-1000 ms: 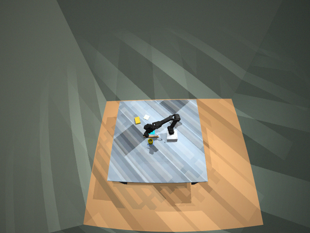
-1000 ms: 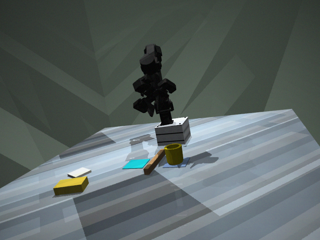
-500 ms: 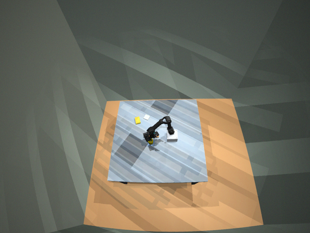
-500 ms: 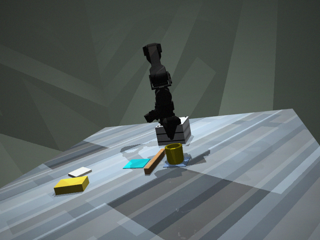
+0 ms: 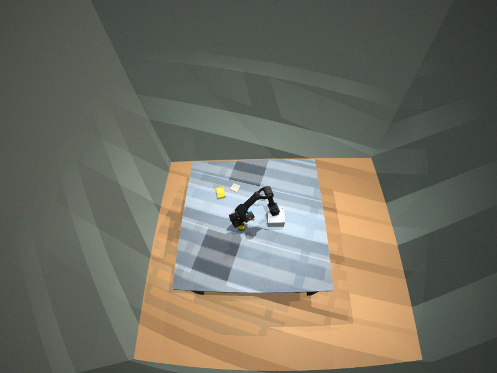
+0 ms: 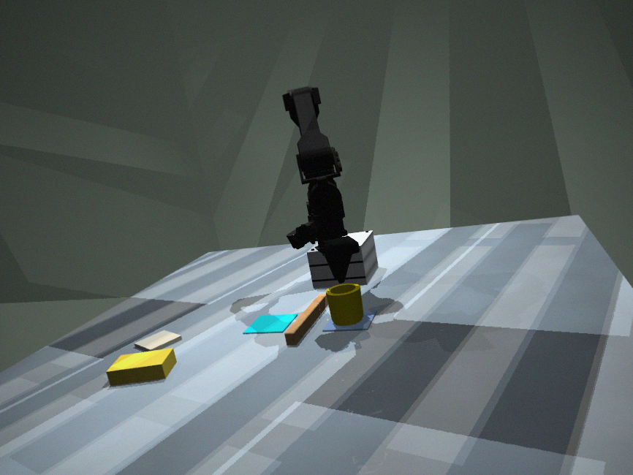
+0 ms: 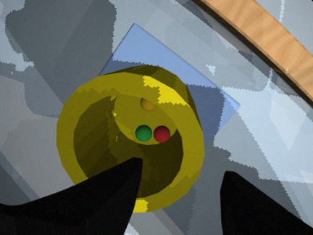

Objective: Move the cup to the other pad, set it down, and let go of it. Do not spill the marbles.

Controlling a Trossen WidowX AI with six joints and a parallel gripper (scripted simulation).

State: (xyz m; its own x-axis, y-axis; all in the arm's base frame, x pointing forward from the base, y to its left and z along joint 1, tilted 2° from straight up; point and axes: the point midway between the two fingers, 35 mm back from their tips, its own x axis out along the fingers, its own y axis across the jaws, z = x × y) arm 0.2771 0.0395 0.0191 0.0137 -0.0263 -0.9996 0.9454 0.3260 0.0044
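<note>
The yellow cup lies 20 mm ahead of my gripper tip, 10 mm to the left of it and 50 mm below it. From my gripper tip the other things lie so: orange marble: 30 mm ahead, 70 mm below; wooden bar: 80 mm to the right, 80 mm below; green marble: 20 mm ahead, 20 mm to the left, 70 mm below.
</note>
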